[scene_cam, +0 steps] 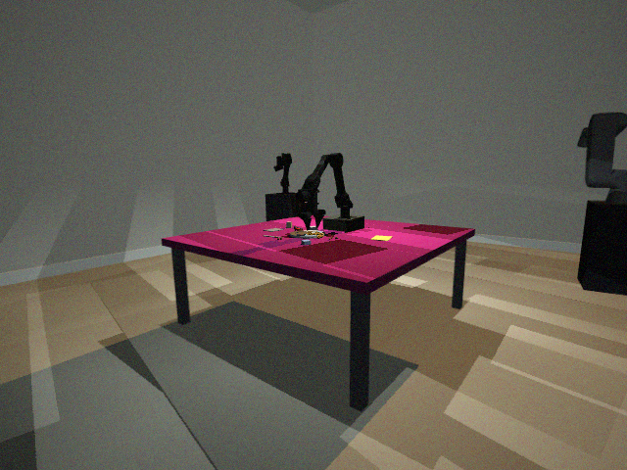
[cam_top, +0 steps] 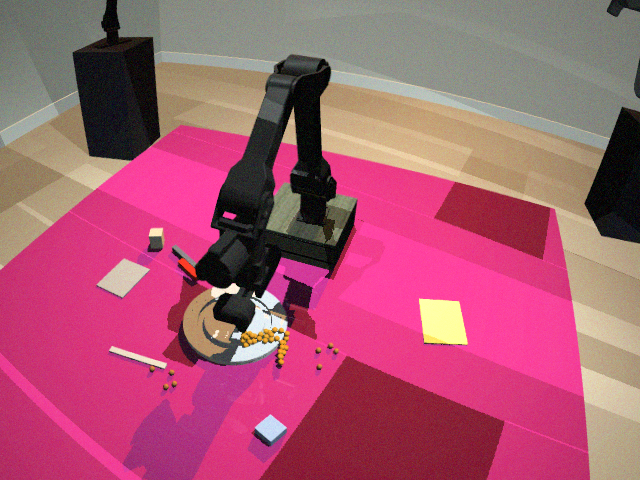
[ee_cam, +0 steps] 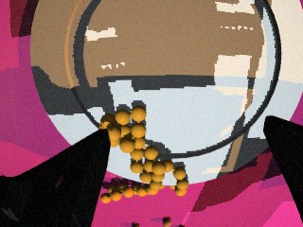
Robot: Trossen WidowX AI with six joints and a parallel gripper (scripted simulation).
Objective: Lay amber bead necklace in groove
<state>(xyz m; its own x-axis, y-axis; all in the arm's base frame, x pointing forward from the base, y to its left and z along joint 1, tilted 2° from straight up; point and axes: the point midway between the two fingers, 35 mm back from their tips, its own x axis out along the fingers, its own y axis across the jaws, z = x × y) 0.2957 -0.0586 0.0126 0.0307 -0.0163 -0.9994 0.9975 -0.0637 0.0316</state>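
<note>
My gripper tip is now 3 cm to the left of the round bead board and 3 cm above it. Also, from my gripper tip: white block: 15 cm behind, 9 cm to the right, 3 cm below; then red-handled tool: 13 cm behind, 18 cm to the right, 3 cm below; then white strip: 13 cm ahead, 18 cm to the right, 4 cm below.
</note>
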